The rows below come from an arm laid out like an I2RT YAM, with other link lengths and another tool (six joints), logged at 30 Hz.
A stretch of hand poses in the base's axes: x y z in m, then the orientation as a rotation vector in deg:
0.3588 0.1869 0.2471 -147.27 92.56 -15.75
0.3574 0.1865 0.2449 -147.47 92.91 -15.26
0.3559 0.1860 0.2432 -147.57 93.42 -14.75
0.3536 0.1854 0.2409 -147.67 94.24 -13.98
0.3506 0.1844 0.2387 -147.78 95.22 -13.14
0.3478 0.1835 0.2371 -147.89 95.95 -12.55
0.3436 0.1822 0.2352 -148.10 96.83 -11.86
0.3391 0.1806 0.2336 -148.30 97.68 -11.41
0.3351 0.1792 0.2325 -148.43 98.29 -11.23
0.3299 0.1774 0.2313 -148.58 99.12 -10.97
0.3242 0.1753 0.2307 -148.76 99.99 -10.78
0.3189 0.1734 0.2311 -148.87 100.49 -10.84
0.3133 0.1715 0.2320 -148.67 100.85 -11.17
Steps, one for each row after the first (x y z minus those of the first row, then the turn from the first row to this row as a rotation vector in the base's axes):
-0.0014 -0.0004 -0.0022 -0.07 0.45 -0.14
-0.0029 -0.0009 -0.0039 -0.12 0.91 -0.39
-0.0052 -0.0015 -0.0062 -0.19 1.60 -0.82
-0.0082 -0.0025 -0.0084 -0.30 2.38 -1.34
-0.0110 -0.0034 -0.0100 -0.43 2.96 -1.72
-0.0152 -0.0047 -0.0119 -0.65 3.68 -2.16
-0.0197 -0.0063 -0.0135 -0.95 4.26 -2.58
-0.0237 -0.0077 -0.0146 -1.21 4.60 -2.90
-0.0289 -0.0095 -0.0158 -1.55 5.06 -3.33
-0.0346 -0.0116 -0.0164 -1.96 5.51 -3.77
-0.0399 -0.0135 -0.0160 -2.26 5.68 -4.03
-0.0455 -0.0154 -0.0151 -2.39 5.53 -4.31

